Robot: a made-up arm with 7 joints.
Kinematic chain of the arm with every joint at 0, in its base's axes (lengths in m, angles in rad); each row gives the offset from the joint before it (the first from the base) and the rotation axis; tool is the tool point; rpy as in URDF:
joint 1: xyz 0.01 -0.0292 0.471 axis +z
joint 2: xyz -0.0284 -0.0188 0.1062 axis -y
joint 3: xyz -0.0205 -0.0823 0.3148 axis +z
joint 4: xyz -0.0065 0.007 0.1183 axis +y
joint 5: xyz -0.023 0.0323 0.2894 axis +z
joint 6: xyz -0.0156 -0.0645 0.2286 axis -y
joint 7: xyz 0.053 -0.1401 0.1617 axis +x
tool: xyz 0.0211 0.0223 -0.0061 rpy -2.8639 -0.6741 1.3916
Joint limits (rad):
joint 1: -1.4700..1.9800
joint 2: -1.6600..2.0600
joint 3: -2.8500..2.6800
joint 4: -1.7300..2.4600
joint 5: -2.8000..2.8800
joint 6: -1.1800..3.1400
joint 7: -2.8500..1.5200
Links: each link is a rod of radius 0.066 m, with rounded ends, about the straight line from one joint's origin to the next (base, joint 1, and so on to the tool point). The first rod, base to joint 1, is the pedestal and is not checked.
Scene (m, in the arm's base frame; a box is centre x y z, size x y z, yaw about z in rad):
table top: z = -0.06
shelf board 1: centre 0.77 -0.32 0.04 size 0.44 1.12 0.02 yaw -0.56
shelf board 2: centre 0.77 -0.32 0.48 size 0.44 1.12 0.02 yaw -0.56
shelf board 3: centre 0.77 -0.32 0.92 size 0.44 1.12 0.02 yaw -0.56
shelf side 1: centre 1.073 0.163 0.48 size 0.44 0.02 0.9 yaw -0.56
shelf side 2: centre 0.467 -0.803 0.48 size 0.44 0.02 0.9 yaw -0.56
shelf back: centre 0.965 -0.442 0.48 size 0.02 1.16 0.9 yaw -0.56
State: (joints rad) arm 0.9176 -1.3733 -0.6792 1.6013 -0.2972 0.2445 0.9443
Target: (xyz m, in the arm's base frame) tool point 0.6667 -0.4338 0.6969
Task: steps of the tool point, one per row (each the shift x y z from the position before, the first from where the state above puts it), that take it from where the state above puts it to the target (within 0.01 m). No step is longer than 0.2 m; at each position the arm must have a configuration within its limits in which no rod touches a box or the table.
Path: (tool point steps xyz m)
1: -0.1385 0.0758 -0.0928
2: -0.1320 0.0141 -0.0387
3: -0.0973 -0.0262 0.0150
4: -0.0530 -0.0339 0.0629
5: 0.0890 -0.0302 0.1575
6: 0.0108 -0.0753 0.1576
7: -0.0621 -0.0865 0.1228
8: -0.1071 -0.0674 0.0693
9: 0.1129 -0.0646 -0.0131
10: 0.1050 -0.0652 -0.0043
11: 0.0916 -0.0642 0.0174

